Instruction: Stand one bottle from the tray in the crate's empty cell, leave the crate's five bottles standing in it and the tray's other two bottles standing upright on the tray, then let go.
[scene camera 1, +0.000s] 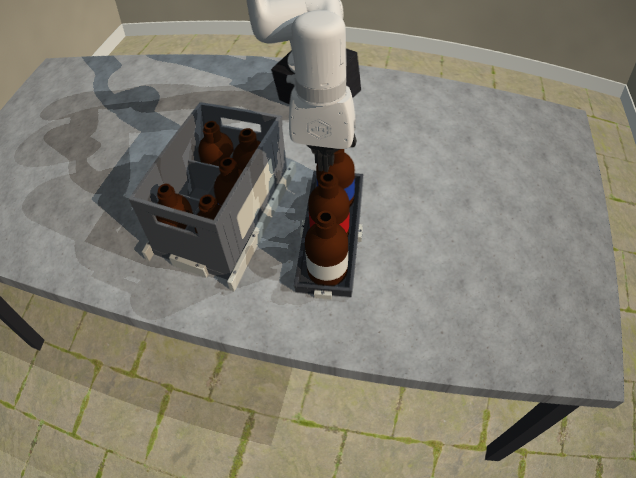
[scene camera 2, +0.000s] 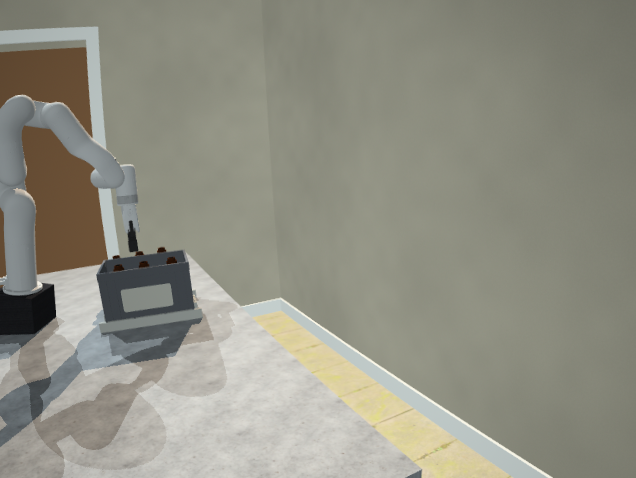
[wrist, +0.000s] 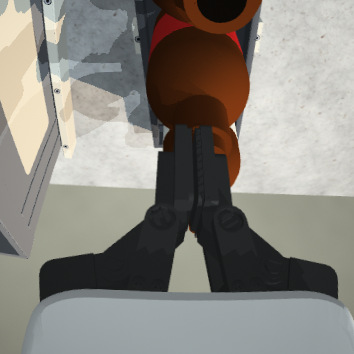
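Observation:
Three brown bottles stand upright on the dark tray: blue-label at the back, red-label in the middle, white-label in front. The grey crate stands left of the tray. Five brown bottles stand in it; its left row's middle cell is empty. My gripper is shut with nothing between the fingers. Its tips are near the red-label bottle's neck, in front of the blue-label bottle in the wrist view; contact is unclear. The fingers hide the red-label bottle's mouth.
Pale blocks border the crate's base, and small pale blocks sit at the tray's edges. Both containers stand on the grey table. The black robot base is behind the gripper. The crate's raised walls stand close to the tray's left.

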